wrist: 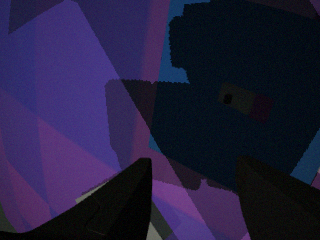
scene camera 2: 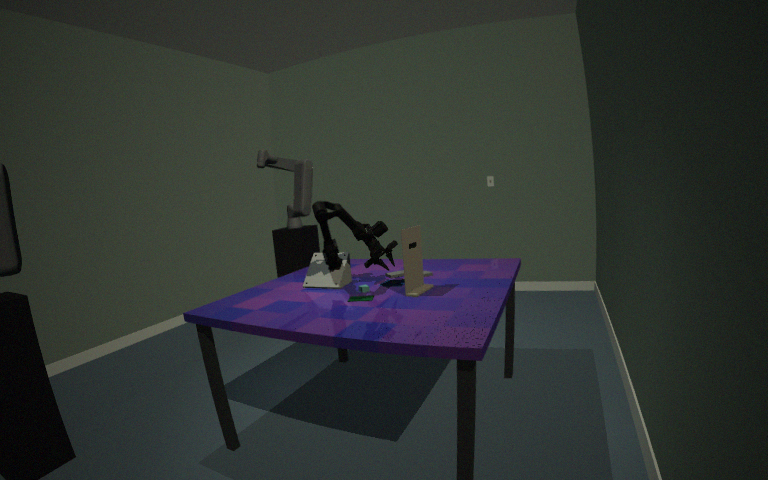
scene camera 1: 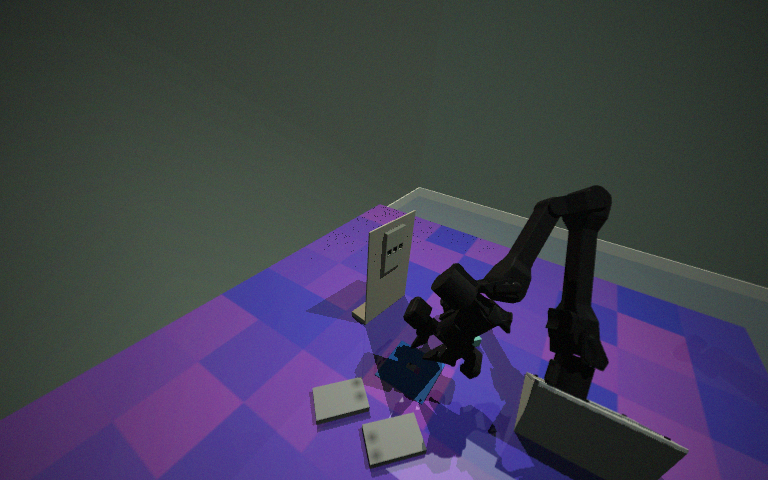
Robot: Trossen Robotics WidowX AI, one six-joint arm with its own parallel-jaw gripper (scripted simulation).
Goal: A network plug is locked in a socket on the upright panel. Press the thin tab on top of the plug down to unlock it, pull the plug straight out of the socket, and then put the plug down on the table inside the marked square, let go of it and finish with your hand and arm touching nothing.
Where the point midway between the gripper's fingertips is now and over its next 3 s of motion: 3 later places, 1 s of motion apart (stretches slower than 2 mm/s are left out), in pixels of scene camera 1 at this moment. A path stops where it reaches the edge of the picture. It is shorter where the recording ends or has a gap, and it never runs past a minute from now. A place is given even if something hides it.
My gripper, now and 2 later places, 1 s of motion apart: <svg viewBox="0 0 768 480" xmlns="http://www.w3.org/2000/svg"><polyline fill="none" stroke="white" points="417,351 421,340 424,319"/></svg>
